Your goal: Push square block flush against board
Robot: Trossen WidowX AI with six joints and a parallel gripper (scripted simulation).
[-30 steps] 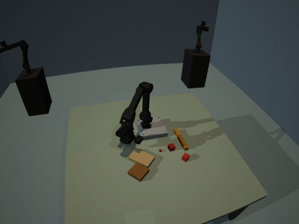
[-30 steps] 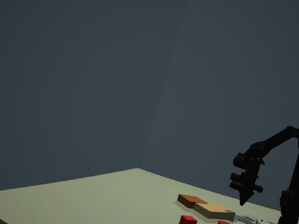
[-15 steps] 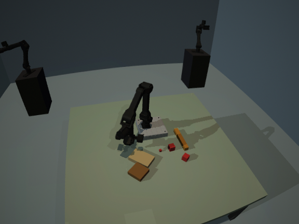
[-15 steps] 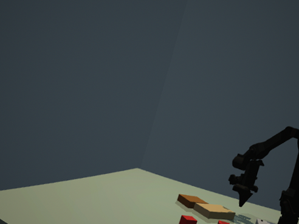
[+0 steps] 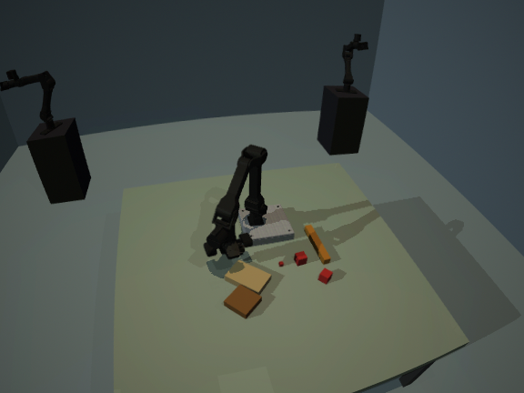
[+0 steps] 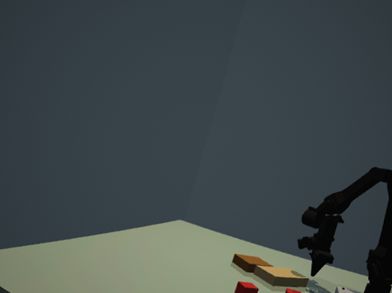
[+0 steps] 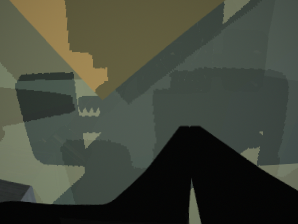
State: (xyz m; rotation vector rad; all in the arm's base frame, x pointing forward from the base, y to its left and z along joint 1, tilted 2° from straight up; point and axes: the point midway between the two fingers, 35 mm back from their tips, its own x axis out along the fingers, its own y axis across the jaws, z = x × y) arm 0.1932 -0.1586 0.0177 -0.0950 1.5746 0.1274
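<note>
The tan board lies 100 mm ahead of my gripper tip, 60 mm to the left of it and 20 mm below it. Round my gripper tip: short red stick (180 mm behind, 20 mm to the right, 30 mm below); then small red ball (50 mm ahead, 210 mm to the left, 30 mm below); then square brown block (210 mm ahead, 10 mm to the left, 20 mm below).
</note>
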